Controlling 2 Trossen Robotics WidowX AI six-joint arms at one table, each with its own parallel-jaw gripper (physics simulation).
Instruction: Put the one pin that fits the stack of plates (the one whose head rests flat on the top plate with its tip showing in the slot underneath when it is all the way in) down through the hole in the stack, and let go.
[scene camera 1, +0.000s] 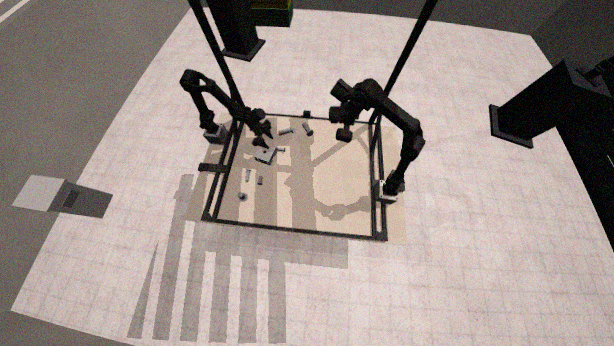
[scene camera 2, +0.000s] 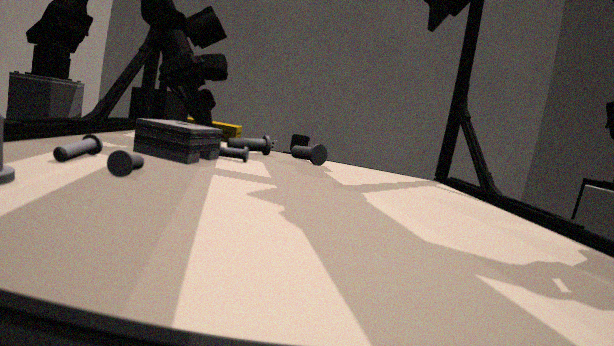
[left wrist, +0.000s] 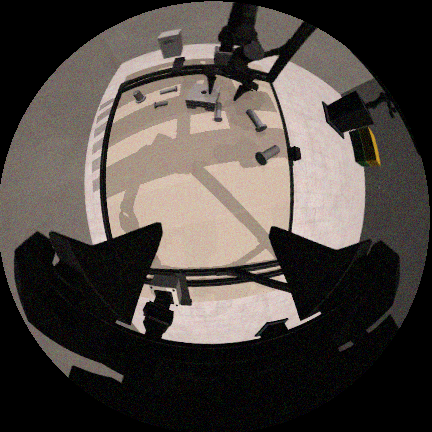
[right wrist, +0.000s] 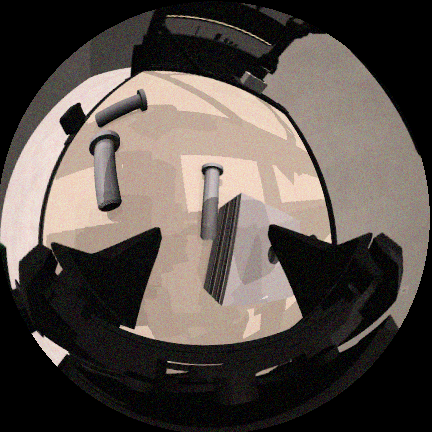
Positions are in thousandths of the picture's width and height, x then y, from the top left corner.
Labels:
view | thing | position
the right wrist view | my right gripper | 499, 536
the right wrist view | grey stack of plates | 561, 622

